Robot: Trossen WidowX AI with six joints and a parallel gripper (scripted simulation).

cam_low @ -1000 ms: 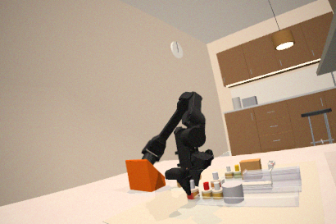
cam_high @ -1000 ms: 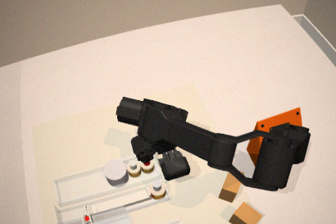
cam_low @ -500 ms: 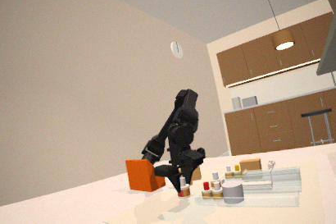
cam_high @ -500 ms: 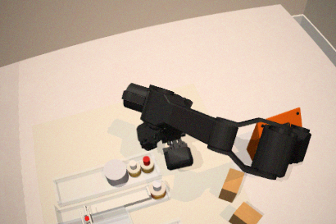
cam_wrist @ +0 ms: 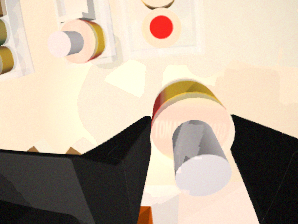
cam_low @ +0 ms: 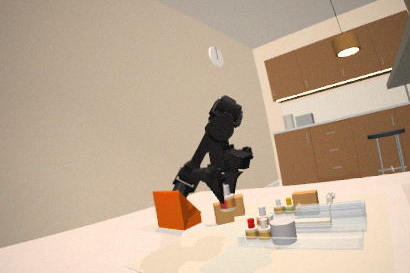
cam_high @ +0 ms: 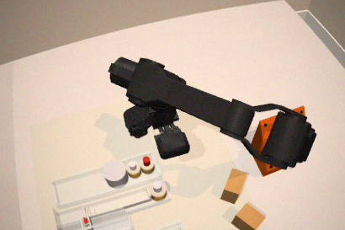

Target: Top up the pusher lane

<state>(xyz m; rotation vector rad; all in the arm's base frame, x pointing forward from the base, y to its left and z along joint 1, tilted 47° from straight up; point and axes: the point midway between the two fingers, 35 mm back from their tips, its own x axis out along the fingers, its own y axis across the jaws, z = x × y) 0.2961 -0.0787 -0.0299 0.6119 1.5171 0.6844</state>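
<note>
My gripper tip is now 14 cm short of the grey cylinder, 8 cm above it and 2 cm to the right of it. From my gripper tip the other things lie so: red mark (23 cm ahead, 15 cm to the left, 4 cm below).
</note>
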